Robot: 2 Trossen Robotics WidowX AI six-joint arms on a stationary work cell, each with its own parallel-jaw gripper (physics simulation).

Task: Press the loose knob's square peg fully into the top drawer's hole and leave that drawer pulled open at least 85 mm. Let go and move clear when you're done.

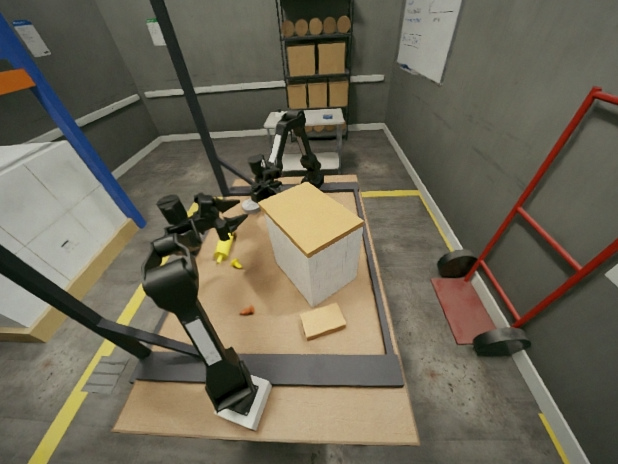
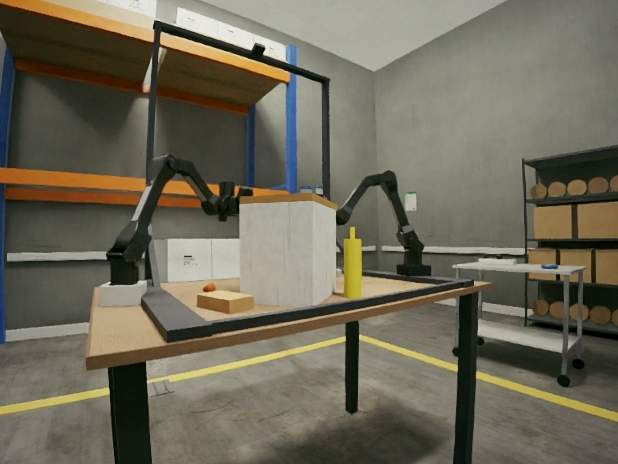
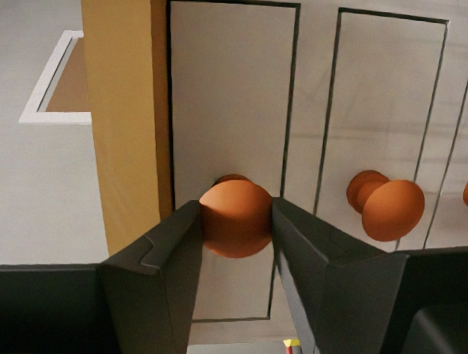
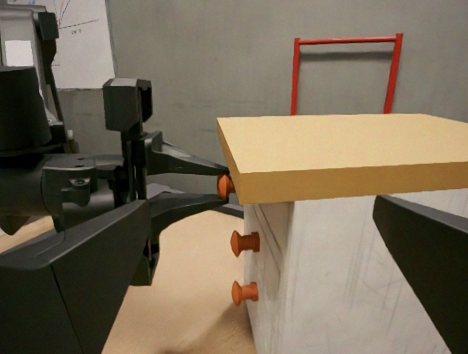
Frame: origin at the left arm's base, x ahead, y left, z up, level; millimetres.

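Seen in the pictures: left gripper, fingertip midpoint: (image 3: 236, 210) (image 4: 229, 185); right gripper, fingertip midpoint: (image 1: 243, 207) (image 4: 262, 208); left arm's base, link origin: (image 1: 312, 178) (image 2: 413, 265); right arm's base, link origin: (image 1: 242, 396) (image 2: 124, 283).
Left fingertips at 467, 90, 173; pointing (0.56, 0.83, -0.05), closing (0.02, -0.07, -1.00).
Observation:
Pixels of each thing's top centre, then the offset from my left fingertips to it, as dx, dy, dz. "*": a spot on its surface instead.
- white cabinet, top centre: (image 3: 160, 139) (image 4: 369, 130) (image 2: 294, 201) (image 1: 307, 210) +69, +122, +47
- orange loose knob, top centre: (image 3: 195, 205) (image 4: 239, 169) +3, +10, +15
- second drawer's knob, surface spot: (image 3: 392, 210) (image 4: 231, 241) * -1, +2, -65
- third knob, surface spot: (image 4: 244, 293) * +9, +12, -135
- small yellow piece, top centre: (image 1: 235, 260) +171, -162, -196
- small orange object, top centre: (image 2: 208, 282) (image 1: 246, 308) +324, -6, -202
- pale disc, top centre: (image 1: 252, 203) -184, -317, -199
- tan block, top centre: (image 2: 224, 294) (image 1: 322, 319) +268, +241, -200
The white cabinet (image 1: 335, 265) (image 2: 275, 250) (image 4: 330, 250) has a tan top. Its top drawer (image 3: 230, 100) looks flush with the front. My left gripper (image 3: 236, 210) (image 4: 229, 185) is shut on the orange loose knob (image 3: 236, 225) (image 4: 224, 186) at this drawer. The knob's base sits close against the drawer face; its peg and the hole are hidden. The second drawer's knob (image 3: 392, 210) (image 4: 244, 243) stands beside it, and a third knob (image 4: 244, 293) is below. My right gripper (image 1: 244, 210) (image 4: 262, 208) is open and empty, off the cabinet.
A yellow bottle (image 1: 224, 247) (image 2: 353, 270), a small yellow piece (image 1: 236, 264), a small orange object (image 1: 246, 311) (image 2: 209, 287), a pale disc (image 1: 250, 205) and a tan block (image 1: 323, 321) (image 2: 225, 301) are on the table. Dark frame bars (image 1: 325, 370) border it.

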